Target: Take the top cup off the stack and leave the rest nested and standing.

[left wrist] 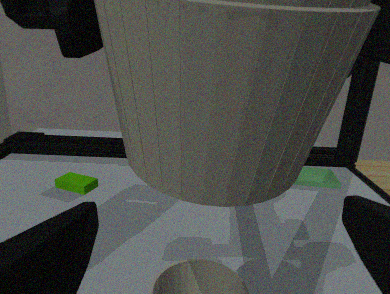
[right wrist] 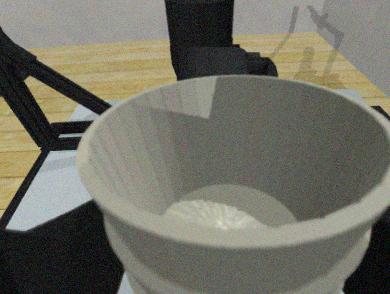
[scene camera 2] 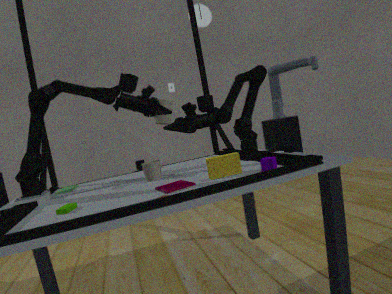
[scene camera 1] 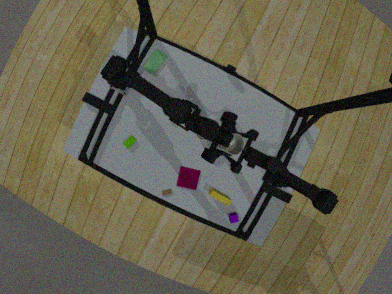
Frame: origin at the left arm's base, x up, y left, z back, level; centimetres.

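Where they show: left gripper, fingertip midpoint: (left wrist: pixel 220 210) (scene camera 2: pixel 165 128); right gripper, fingertip midpoint: (left wrist: pixel 241 41) (right wrist: pixel 220 183) (scene camera 2: pixel 170 113) (scene camera 1: pixel 235 146); left arm's base, origin of the base link: (scene camera 2: pixel 250 153); right arm's base, origin of the base link: (scene camera 2: pixel 32 194).
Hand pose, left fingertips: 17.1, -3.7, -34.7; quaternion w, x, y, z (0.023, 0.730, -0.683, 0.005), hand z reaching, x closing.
Each offset is from my left fingertips to the top centre of the thing, as dx, dy, dz.
A pale grey-beige nested cup stack (scene camera 1: pixel 234 145) (scene camera 2: pixel 163 119) (left wrist: pixel 230 100) (right wrist: pixel 240 240) is in the air; two rims show, one below the other, in the right wrist view. My right gripper (scene camera 2: pixel 169 111) is shut on this stack; its fingers partly hide it, and I cannot tell which cup they press. Another cup (scene camera 2: pixel 152 170) (left wrist: pixel 200 279) stands on the table below, apart from the stack. My left gripper (scene camera 2: pixel 168 128) (left wrist: pixel 220 210) is open and empty, its fingers spread beneath and beside the raised stack. The total number of cups is unclear.
A crimson slab @(-18.4, +22.6, -5.8) (scene camera 1: pixel 188 178) (scene camera 2: pixel 175 186), yellow block @(-12.2, +24.4, +11.6) (scene camera 1: pixel 220 196) (scene camera 2: pixel 224 166), purple block @(-15.2, +32.5, +23.8) (scene camera 1: pixel 233 217) (scene camera 2: pixel 268 164) and small brown piece @(-18.4, +33.6, -12.7) (scene camera 1: pixel 167 192) lie near the front edge. A lime block @(-17.7, +18.1, -39.3) (scene camera 1: pixel 130 142) (left wrist: pixel 76 183) and pale green slab @(-18.2, -23.8, -44.9) (scene camera 1: pixel 155 61) (left wrist: pixel 319 178) are toward the left in scene camera 1.
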